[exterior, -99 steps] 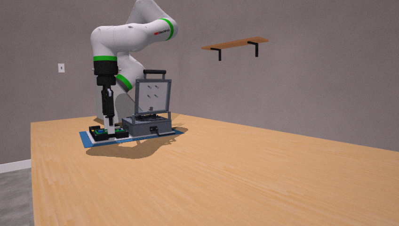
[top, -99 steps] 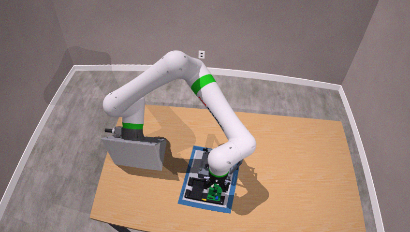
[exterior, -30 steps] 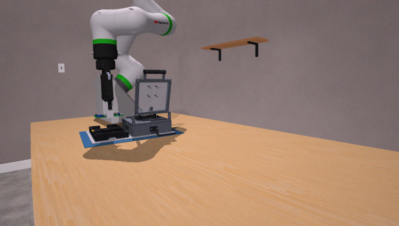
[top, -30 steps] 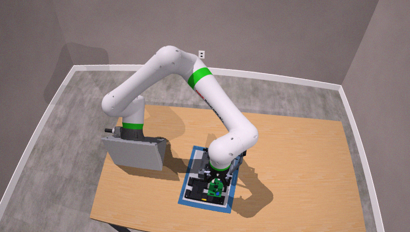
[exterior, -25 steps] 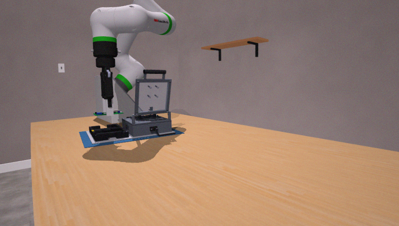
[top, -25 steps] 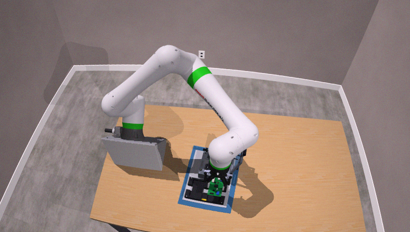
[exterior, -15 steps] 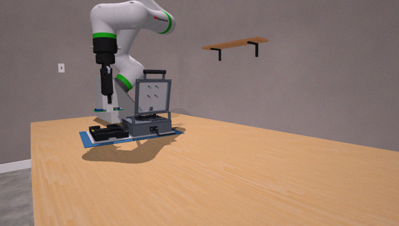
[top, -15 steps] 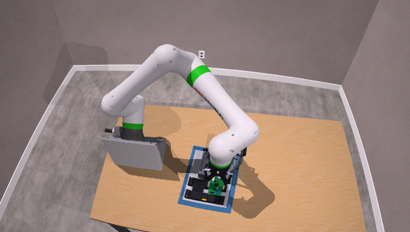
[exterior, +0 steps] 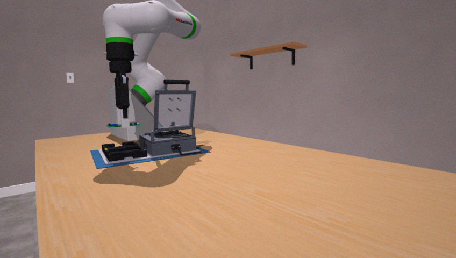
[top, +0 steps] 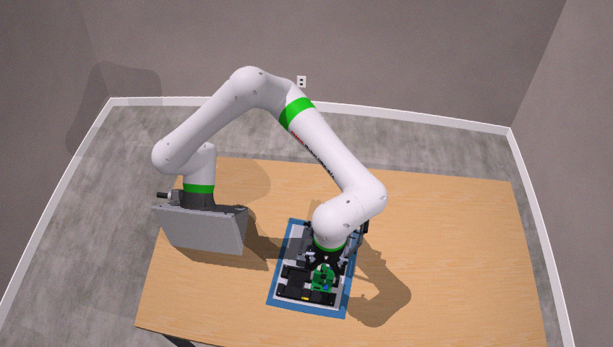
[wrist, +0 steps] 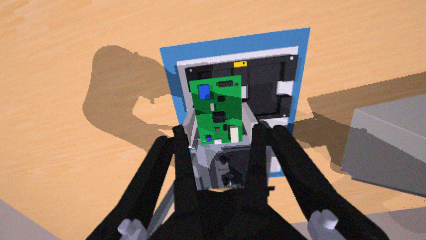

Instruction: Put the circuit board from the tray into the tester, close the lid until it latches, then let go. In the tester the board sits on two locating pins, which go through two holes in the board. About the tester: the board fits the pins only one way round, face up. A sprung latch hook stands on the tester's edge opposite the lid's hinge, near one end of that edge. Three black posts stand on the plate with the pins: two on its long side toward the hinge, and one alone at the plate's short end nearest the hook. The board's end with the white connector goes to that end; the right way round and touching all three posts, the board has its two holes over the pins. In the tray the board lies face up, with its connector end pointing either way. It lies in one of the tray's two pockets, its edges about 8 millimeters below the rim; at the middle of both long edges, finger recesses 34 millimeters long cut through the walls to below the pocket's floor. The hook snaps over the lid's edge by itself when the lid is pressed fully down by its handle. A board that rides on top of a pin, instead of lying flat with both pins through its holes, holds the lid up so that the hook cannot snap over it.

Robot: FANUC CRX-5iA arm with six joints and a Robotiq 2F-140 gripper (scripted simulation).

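Now: hand 2 cm above the green circuit board. Also, from my hand: tester lid: 9 cm ahead, 17 cm to the left, 4 cm above.
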